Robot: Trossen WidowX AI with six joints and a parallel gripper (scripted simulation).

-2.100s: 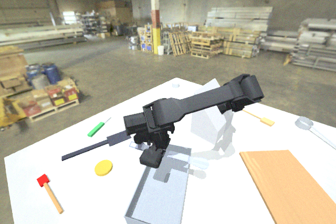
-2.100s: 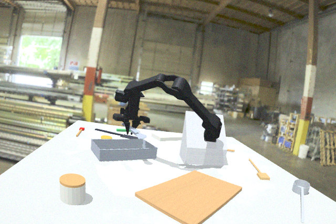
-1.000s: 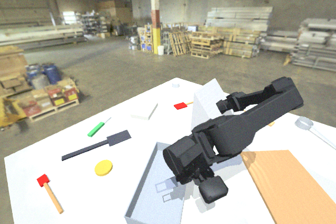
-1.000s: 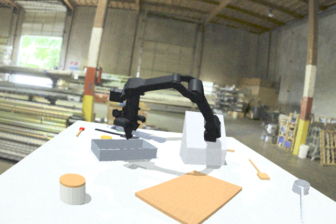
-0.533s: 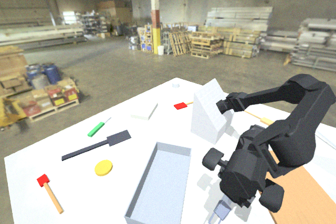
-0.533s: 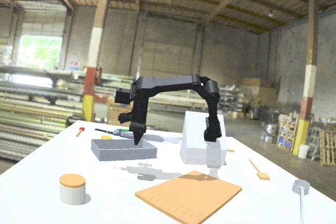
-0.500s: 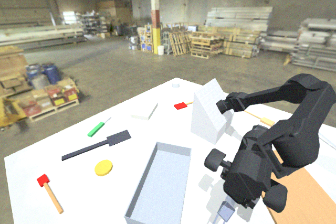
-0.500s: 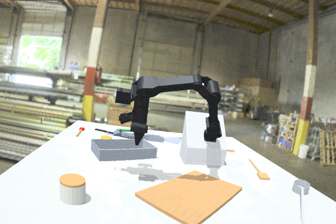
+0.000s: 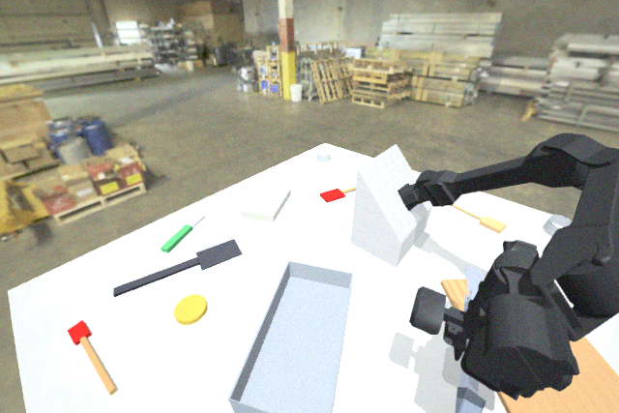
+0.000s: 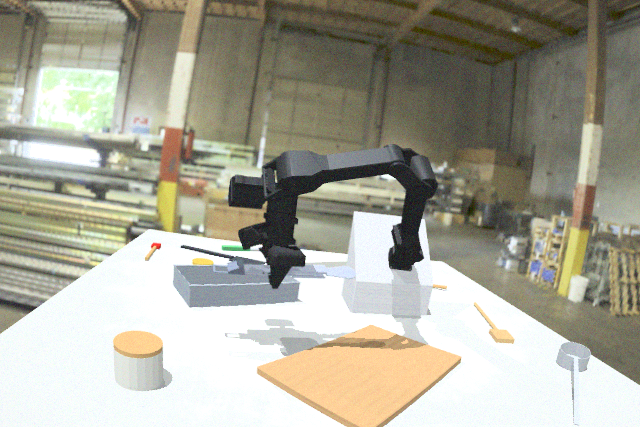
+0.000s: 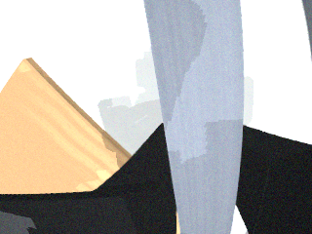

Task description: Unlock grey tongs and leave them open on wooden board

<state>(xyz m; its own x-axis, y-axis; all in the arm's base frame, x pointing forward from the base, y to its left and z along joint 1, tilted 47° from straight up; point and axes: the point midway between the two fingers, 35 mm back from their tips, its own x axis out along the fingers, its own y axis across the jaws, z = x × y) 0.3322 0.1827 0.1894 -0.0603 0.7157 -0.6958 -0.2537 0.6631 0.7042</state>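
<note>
Now: gripper tip 200 mm past the wooden board, 110 mm to the right of it and 110 mm above it. Round my gripper tip: black spatula: 620 mm to the right, 170 mm ahead, 120 mm below; then lidded canister: 230 mm to the left, 200 mm ahead, 90 mm below; then grey roasting tin: 250 mm to the right, 100 mm ahead, 90 mm below.
</note>
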